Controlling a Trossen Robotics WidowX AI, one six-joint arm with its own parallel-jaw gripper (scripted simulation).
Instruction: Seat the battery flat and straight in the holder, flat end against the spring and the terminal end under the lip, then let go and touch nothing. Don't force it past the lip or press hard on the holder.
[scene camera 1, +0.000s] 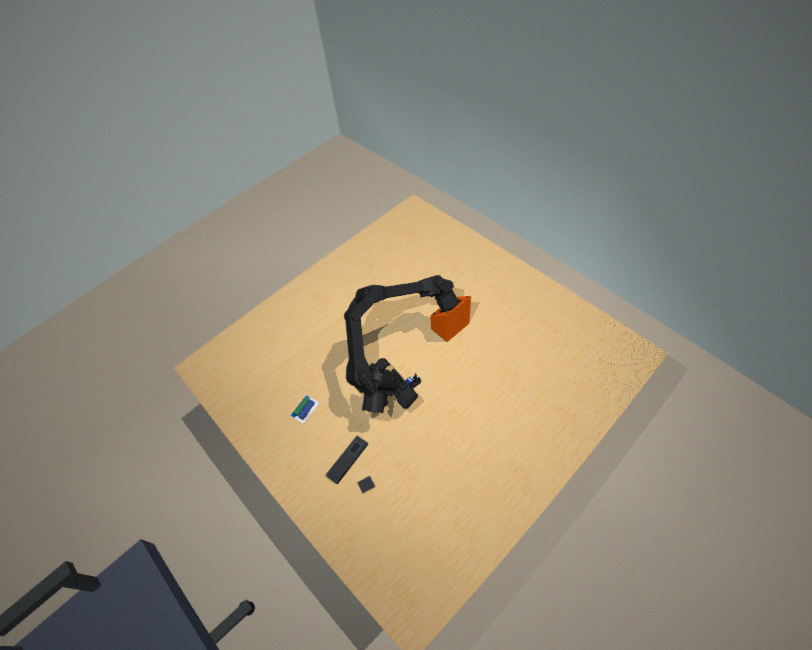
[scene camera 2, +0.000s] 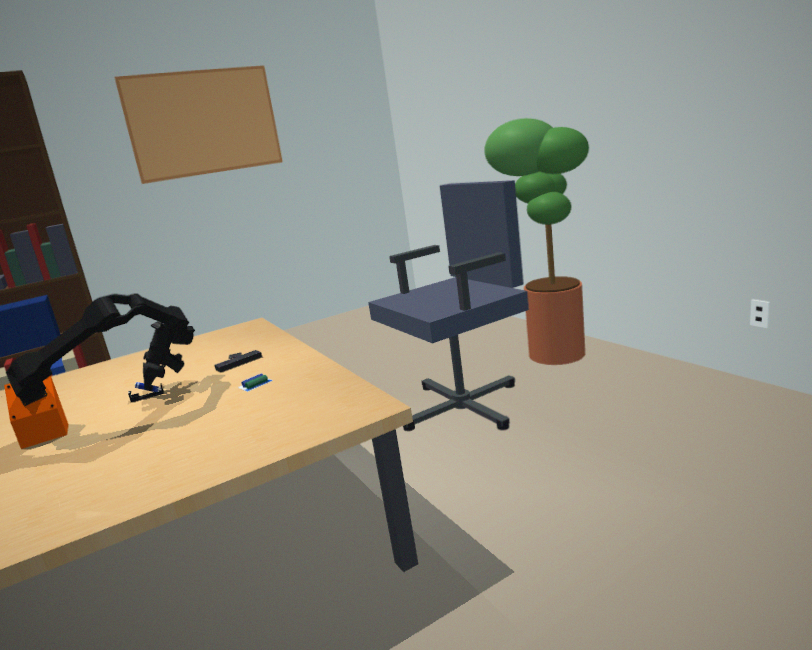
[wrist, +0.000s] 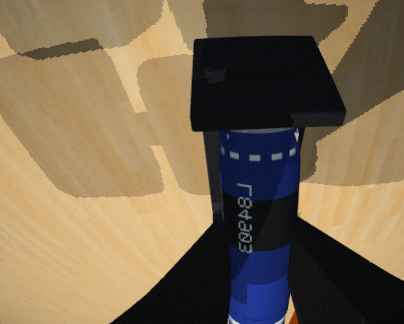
Scene:
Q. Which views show my gripper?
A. Scene camera 1, scene camera 2 and the wrist view: all of them.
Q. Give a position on a long black bar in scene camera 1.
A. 336, 473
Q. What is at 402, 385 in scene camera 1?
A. My gripper.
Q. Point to my gripper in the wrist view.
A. At 256, 232

